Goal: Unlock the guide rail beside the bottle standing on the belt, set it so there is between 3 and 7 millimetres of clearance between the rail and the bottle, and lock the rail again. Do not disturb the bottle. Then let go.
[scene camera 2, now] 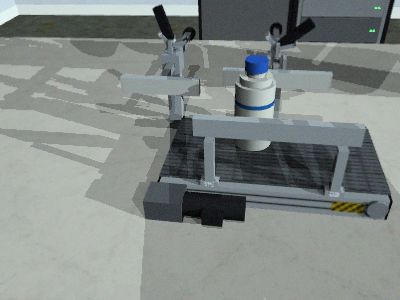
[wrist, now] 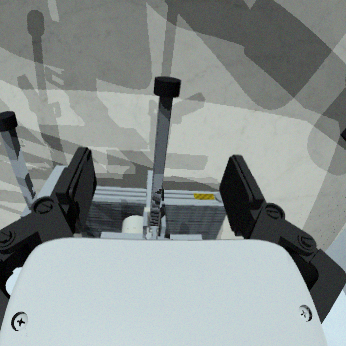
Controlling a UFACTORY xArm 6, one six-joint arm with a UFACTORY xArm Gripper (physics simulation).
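Observation:
The white bottle with a blue cap stands upright on the dark belt. The guide rail is behind it in the scene view; the gap between them cannot be judged. Its clamp has a black lever handle slanting up to the right. In the wrist view a rod with a black end cap runs up from the clamp, and part of the white bottle shows beside it. My gripper is open and empty, its fingers either side of the rod, touching nothing visible. It does not show in the scene view.
A second rail with its own black handle stands at the left. A front rail on two posts runs along the belt's near side, above a motor. A second capped rod rises beside the left finger.

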